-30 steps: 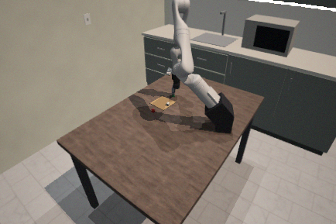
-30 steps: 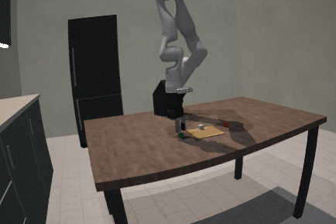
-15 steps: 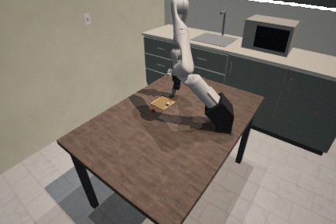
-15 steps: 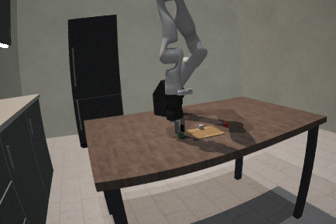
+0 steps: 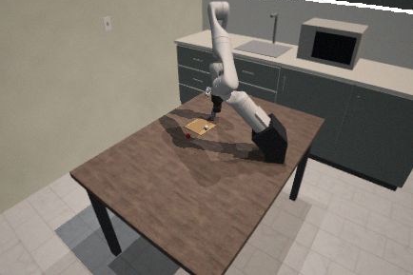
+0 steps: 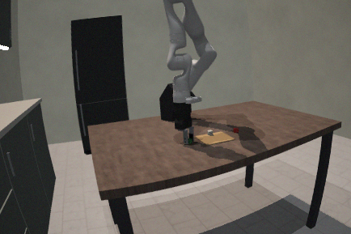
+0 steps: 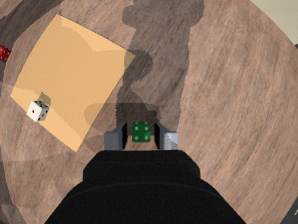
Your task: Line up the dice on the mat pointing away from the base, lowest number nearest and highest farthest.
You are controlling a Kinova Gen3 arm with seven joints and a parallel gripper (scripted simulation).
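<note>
Now: the green die 10 mm below my hand. From my hand the other things lie so: red die 20 mm ahead, 250 mm to the left, 10 mm below; white die 30 mm behind, 130 mm to the left, 10 mm below; tan mat 20 mm ahead, 120 mm to the left, 20 mm below.
</note>
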